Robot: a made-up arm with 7 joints. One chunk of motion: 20 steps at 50 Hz.
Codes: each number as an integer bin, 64 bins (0 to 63) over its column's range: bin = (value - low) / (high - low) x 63, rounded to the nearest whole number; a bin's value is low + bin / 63 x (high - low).
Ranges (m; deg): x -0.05..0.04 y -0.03..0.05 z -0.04..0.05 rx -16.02..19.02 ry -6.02..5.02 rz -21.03..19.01
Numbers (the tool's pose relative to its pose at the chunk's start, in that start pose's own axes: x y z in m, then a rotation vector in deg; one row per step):
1: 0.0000 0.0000 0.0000 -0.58 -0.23 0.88
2: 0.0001 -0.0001 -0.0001 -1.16 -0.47 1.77
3: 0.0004 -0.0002 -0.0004 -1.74 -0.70 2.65
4: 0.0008 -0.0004 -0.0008 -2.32 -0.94 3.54
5: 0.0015 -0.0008 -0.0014 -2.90 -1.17 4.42
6: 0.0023 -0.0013 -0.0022 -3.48 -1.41 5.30
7: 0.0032 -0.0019 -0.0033 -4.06 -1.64 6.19
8: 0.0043 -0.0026 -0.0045 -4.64 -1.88 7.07
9: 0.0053 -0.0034 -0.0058 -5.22 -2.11 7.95
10: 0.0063 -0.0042 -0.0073 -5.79 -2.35 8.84
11: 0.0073 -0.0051 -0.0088 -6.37 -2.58 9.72
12: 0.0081 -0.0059 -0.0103 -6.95 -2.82 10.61
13: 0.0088 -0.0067 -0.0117 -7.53 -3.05 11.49
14: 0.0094 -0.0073 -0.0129 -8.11 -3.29 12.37
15: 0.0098 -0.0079 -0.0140 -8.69 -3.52 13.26
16: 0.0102 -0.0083 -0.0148 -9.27 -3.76 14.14
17: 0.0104 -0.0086 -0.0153 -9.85 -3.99 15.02
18: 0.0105 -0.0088 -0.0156 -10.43 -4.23 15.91
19: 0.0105 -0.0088 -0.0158 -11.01 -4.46 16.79
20: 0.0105 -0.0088 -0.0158 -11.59 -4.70 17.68
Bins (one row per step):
1: 35 24 28 28 33 34
2: 35 24 28 27 32 36
3: 35 23 28 26 30 37
4: 36 23 27 25 29 39
5: 36 23 27 24 28 40
6: 37 23 26 23 26 41
7: 37 22 26 22 25 43
8: 38 22 25 20 24 44
9: 39 21 24 19 22 46
10: 39 20 23 18 21 47
11: 40 20 22 17 20 48
12: 41 19 21 16 18 50
13: 41 18 20 15 17 51
14: 42 18 19 14 16 53
15: 42 17 18 13 14 54
16: 42 17 18 12 13 55
17: 42 17 17 11 12 57
18: 42 17 17 10 10 58
19: 42 17 17 9 9 60
20: 42 17 17 8 8 61

